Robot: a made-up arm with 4 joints.
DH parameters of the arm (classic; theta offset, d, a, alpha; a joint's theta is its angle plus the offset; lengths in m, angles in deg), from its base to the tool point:
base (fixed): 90 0.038 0 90
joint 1: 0 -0.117 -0.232 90
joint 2: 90 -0.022 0.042 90
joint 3: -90 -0.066 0.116 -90
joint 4: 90 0.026 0.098 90
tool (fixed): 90 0.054 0 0
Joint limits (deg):
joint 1: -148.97..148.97
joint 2: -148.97..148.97
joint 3: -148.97..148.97
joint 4: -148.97..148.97
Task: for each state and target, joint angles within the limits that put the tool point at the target. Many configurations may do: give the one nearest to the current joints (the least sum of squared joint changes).
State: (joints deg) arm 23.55 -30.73 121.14 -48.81
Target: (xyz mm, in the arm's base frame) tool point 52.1 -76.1 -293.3
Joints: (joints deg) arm 46.06 -14.57 144.90 -43.46
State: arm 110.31 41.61 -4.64 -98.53
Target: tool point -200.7 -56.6 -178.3
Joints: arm 121.17 42.30 -55.46 -97.33
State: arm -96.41 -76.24 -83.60 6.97
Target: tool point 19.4 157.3 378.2
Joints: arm -104.40 -68.01 -80.63 25.02
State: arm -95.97 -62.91 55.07 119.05
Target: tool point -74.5 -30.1 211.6
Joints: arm -78.47 -75.59 59.48 139.12
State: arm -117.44 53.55 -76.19 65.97
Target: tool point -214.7 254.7 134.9
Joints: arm -148.97 88.63 -88.25 101.95
